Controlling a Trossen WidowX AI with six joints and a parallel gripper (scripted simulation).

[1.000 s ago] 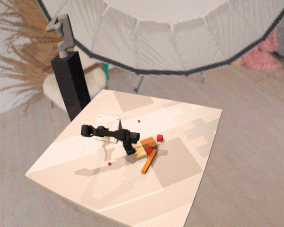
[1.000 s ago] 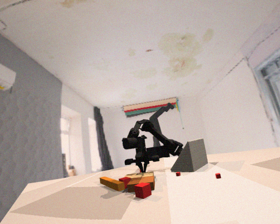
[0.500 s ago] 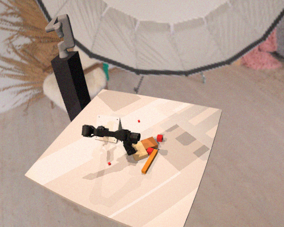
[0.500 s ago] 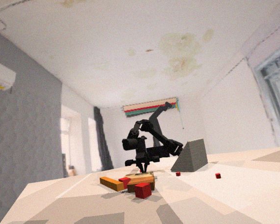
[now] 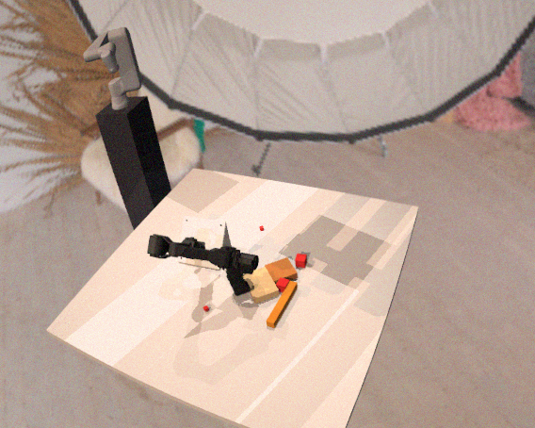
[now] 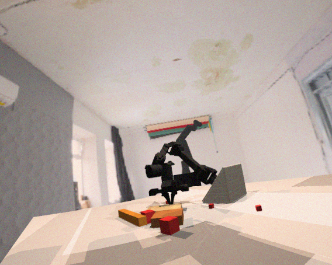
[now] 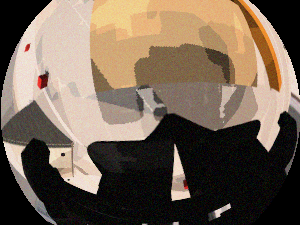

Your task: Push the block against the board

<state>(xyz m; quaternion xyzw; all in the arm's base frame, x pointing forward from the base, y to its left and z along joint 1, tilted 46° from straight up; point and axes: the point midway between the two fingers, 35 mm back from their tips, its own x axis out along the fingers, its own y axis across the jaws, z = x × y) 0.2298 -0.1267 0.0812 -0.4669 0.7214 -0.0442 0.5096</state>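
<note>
Right now the long board is 20 cm ahead of my gripper tip, 4 cm to the right of it and 1 cm above it. From my gripper tip the other things lie so: cream flat block: 8 cm ahead, 4 cm to the left, 1 cm above; then flat orange square block: 15 cm ahead, 13 cm to the left, 1 cm above.
</note>
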